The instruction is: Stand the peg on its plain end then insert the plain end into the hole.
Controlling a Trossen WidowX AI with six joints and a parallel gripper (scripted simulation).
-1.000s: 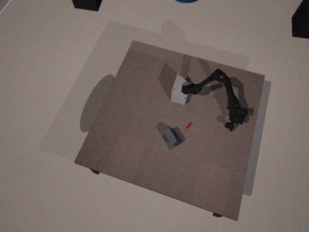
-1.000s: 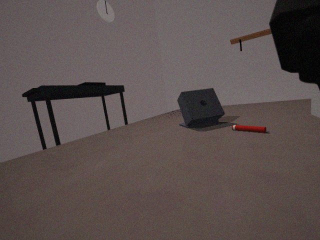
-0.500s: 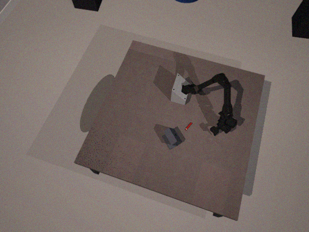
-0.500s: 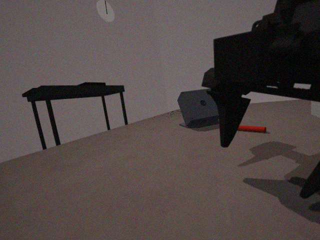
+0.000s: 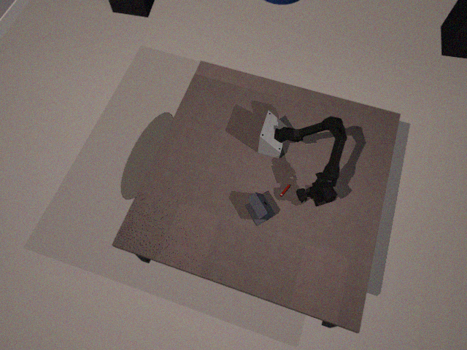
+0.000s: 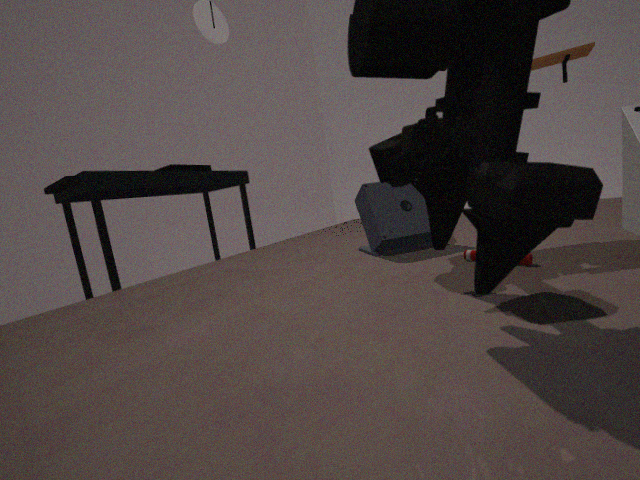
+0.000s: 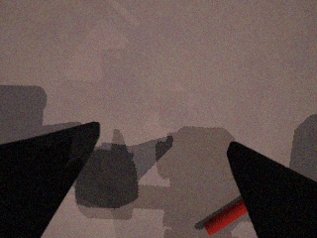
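The red peg lies 30 mm behind my gripper tip, 140 mm to the right of it and 20 mm below it. Round my gripper tip: sloped panel (90 mm ahead, 250 mm to the right, 40 mm above).
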